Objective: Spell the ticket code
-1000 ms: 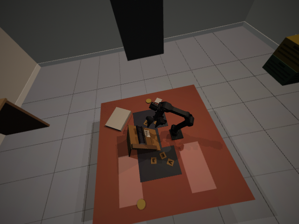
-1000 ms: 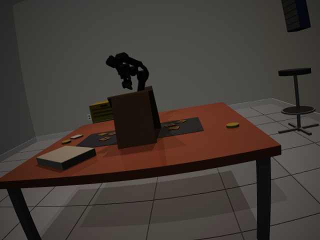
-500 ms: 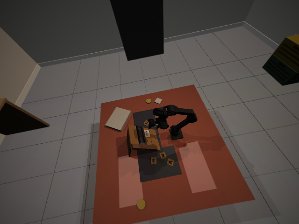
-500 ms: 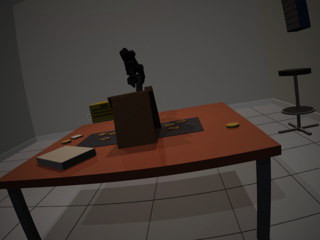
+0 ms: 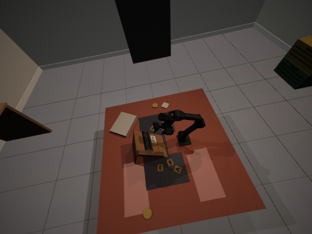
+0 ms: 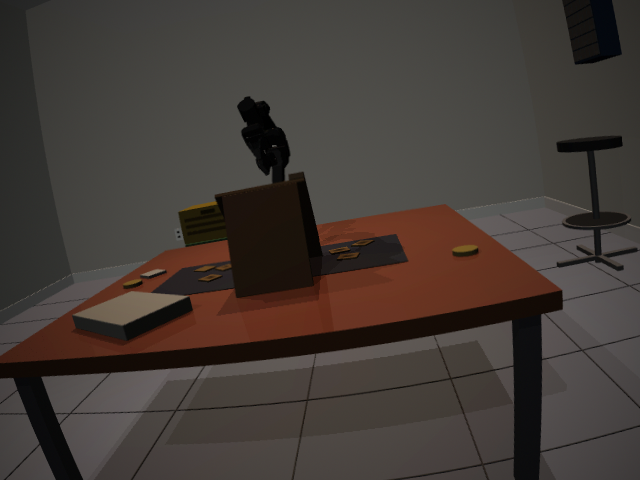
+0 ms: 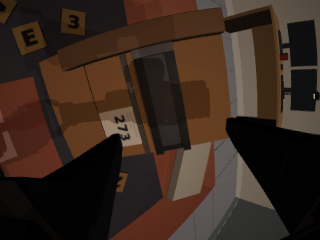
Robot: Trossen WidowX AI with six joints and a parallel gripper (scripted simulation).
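Right now the tile is 300 mm below my gripper tip and 230 mm to the right of it. Also, from my gripper tip: book 420 mm to the right, 300 mm ahead, 280 mm below; then dark mat 300 mm below, 30 mm behind, 10 mm to the right; then white ticket 200 mm below, 60 mm to the right, 50 mm ahead.
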